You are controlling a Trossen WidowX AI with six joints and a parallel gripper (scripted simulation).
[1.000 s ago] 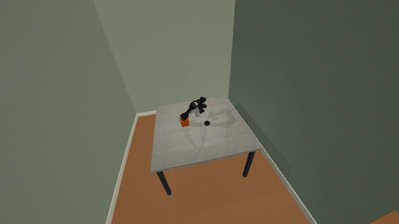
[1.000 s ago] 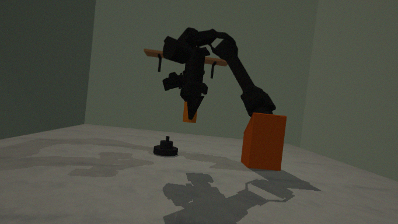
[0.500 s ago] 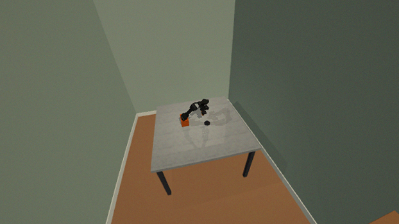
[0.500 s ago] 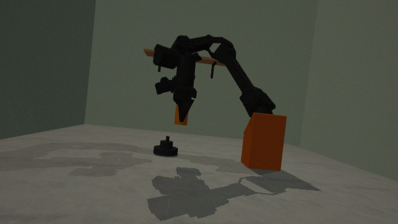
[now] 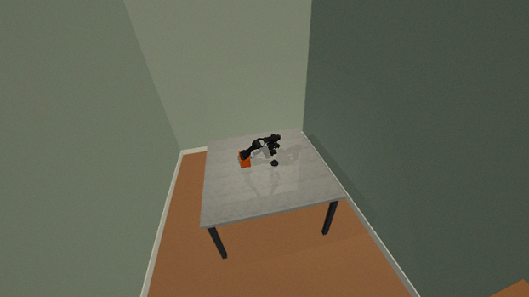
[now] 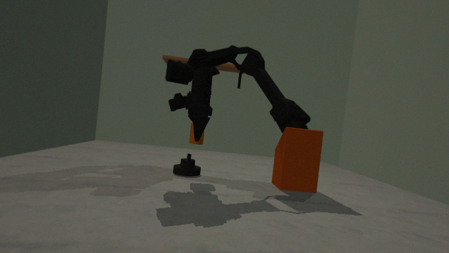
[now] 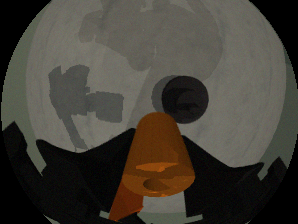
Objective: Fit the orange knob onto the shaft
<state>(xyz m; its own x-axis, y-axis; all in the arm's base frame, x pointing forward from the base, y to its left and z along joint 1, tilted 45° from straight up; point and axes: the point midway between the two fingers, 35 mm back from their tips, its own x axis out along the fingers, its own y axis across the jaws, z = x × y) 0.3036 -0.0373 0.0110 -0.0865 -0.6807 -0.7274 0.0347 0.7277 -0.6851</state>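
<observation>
Now: the pedestal 20 mm ahead of my gripper tip, 50 mm to the right of it and 80 mm below it. The rest, counted from my gripper tip: orange knob 20 mm above.
</observation>
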